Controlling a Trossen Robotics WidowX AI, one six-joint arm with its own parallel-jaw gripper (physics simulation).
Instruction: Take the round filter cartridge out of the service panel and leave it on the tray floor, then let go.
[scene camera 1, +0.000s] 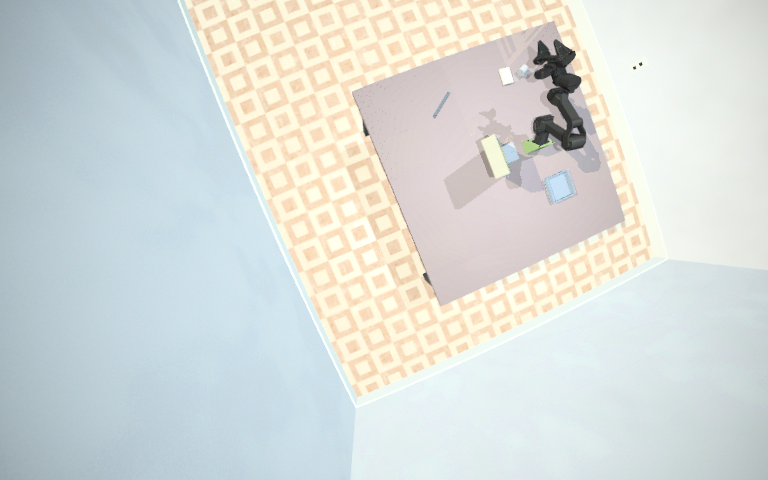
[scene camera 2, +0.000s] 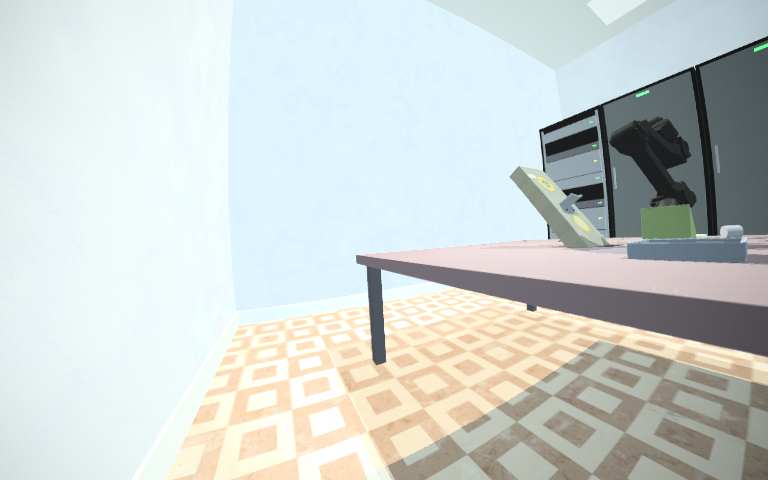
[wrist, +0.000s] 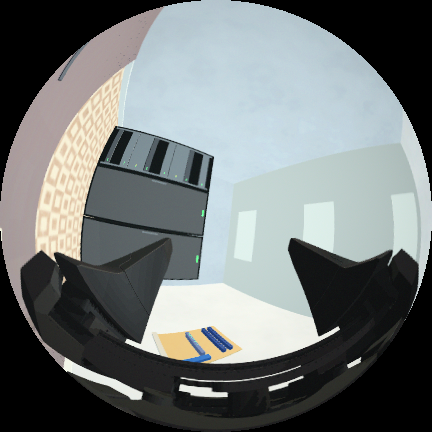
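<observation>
The service panel (scene camera 1: 495, 155) (scene camera 2: 552, 210) is a thick cream slab tilted on the table. Its face, seen in scene camera 2, has an upper yellow ring (scene camera 2: 539, 180) with a small grey part inside and a lower yellow ring (scene camera 2: 574, 220). A grey-blue piece (scene camera 1: 510, 152) (scene camera 2: 569, 202) sticks out between them. I cannot tell which part is the round filter cartridge. The tray (scene camera 1: 573, 193) (scene camera 2: 687, 250) is blue, shallow and square; no cartridge shows in it from above. My gripper (scene camera 1: 551, 44) (wrist: 232, 244) is open and empty, far from the panel and pointing away from it.
The arm stands on a green block (scene camera 1: 531, 146) (scene camera 2: 667, 221) between panel and tray. A white box (scene camera 1: 505, 76) and a pale rounded object (scene camera 1: 523, 71) (scene camera 2: 731, 230) are near the gripper's side of the table. A thin grey-blue bar (scene camera 1: 441, 104) (wrist: 70, 63) lies farther off.
</observation>
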